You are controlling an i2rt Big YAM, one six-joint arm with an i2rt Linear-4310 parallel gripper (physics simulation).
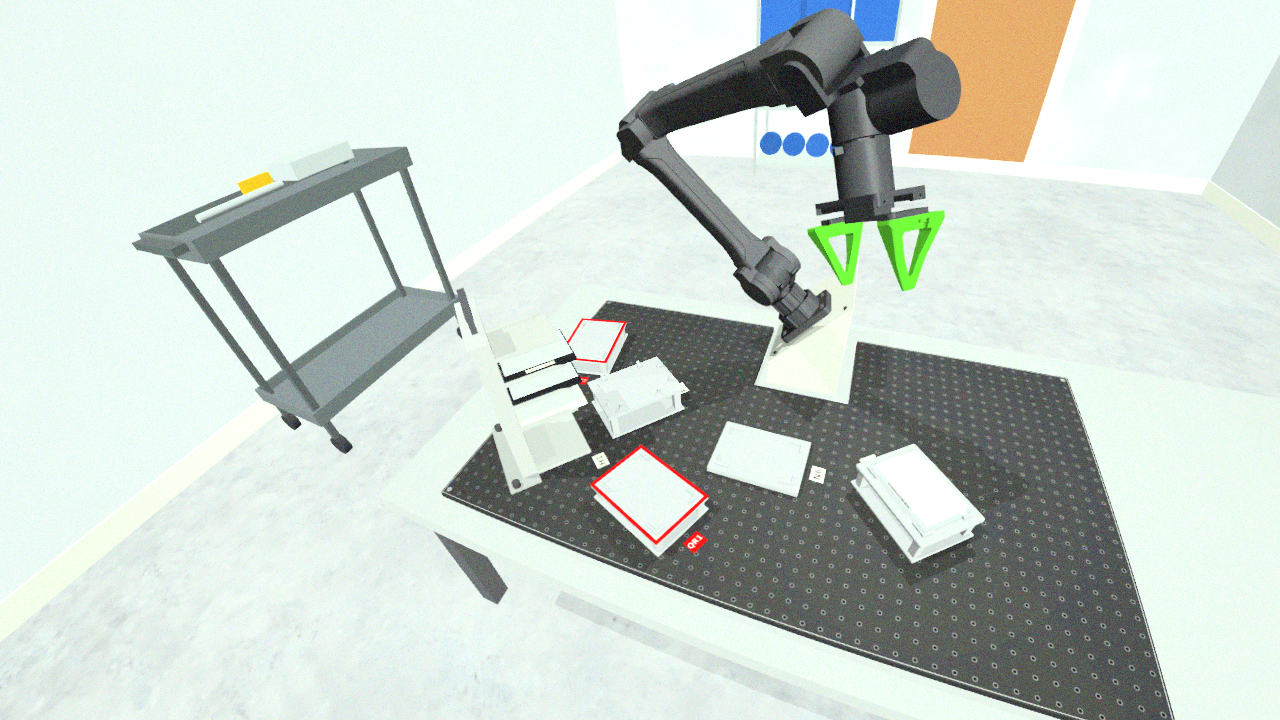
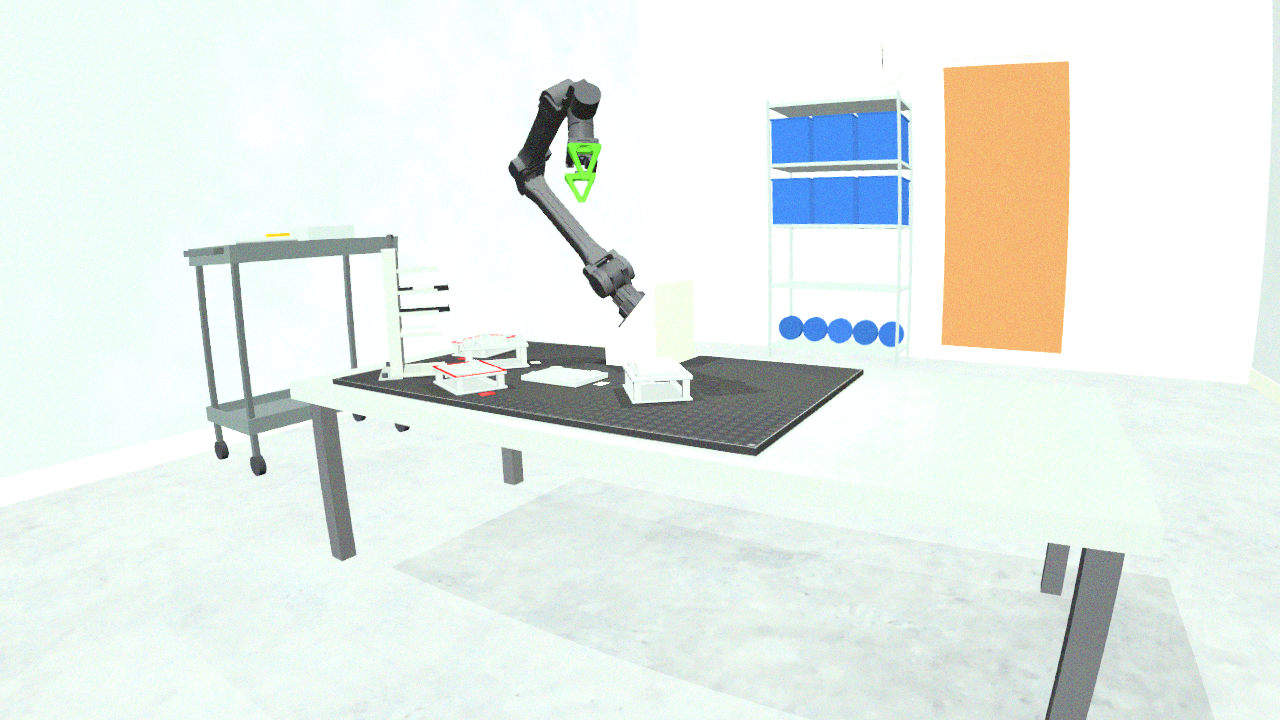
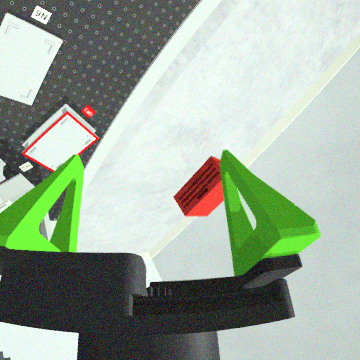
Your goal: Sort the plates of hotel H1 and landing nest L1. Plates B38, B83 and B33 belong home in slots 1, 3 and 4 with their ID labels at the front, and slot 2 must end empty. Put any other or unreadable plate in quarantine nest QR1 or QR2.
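Pixels of known places: gripper, fingertip midpoint: point(image 1: 875, 287) point(image 2: 583, 191) point(image 3: 149, 157); arm's base, link origin: point(image 1: 808, 318) point(image 2: 642, 314).
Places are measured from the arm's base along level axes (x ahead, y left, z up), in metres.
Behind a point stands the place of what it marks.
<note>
My gripper point(image 1: 878, 286) {x 0.373, y 0.055, z 0.301 m} point(image 2: 581, 188) {x 0.373, y 0.055, z 0.301 m} point(image 3: 149, 157) {x 0.373, y 0.055, z 0.301 m} is open and empty, high above the back of the mat. Hotel H1 point(image 1: 501, 411) {x 0.447, y -0.463, z 0.060 m} point(image 2: 391, 313) {x 0.445, y -0.461, z 0.042 m} stands at the left. Its second and third shelves from the top show black-edged pieces, the upper with a pale label too small to read. Red-rimmed nest QR1 point(image 1: 648, 497) {x 0.454, y -0.219, z -0.078 m} point(image 2: 469, 368) {x 0.441, y -0.220, z -0.078 m} point(image 3: 61, 142) {x 0.440, y -0.215, z -0.078 m} stands in front of the hotel. Another red-rimmed nest point(image 1: 597, 340) {x 0.065, y -0.473, z -0.078 m} stands behind it, its tag mostly hidden. A white plate point(image 1: 921, 490) {x 0.358, y 0.201, z -0.054 m} lies on the right nest point(image 1: 942, 540) {x 0.402, y 0.246, z -0.113 m}. I cannot tell which stand is L1. No plate ID is readable.
A white stand point(image 1: 637, 394) {x 0.242, y -0.309, z -0.059 m} with small posts is beside the hotel. A low white block point(image 1: 760, 456) {x 0.302, y -0.055, z -0.106 m} point(image 3: 27, 60) {x 0.314, y -0.045, z -0.106 m} lies mid-mat, by tag N6 point(image 1: 818, 474) {x 0.310, y 0.050, z -0.118 m} point(image 3: 41, 15) {x 0.312, y 0.047, z -0.118 m}. A grey cart point(image 1: 313, 210) point(image 2: 304, 248) stands left of the table. A red box point(image 3: 200, 192) shows beyond the fingers.
</note>
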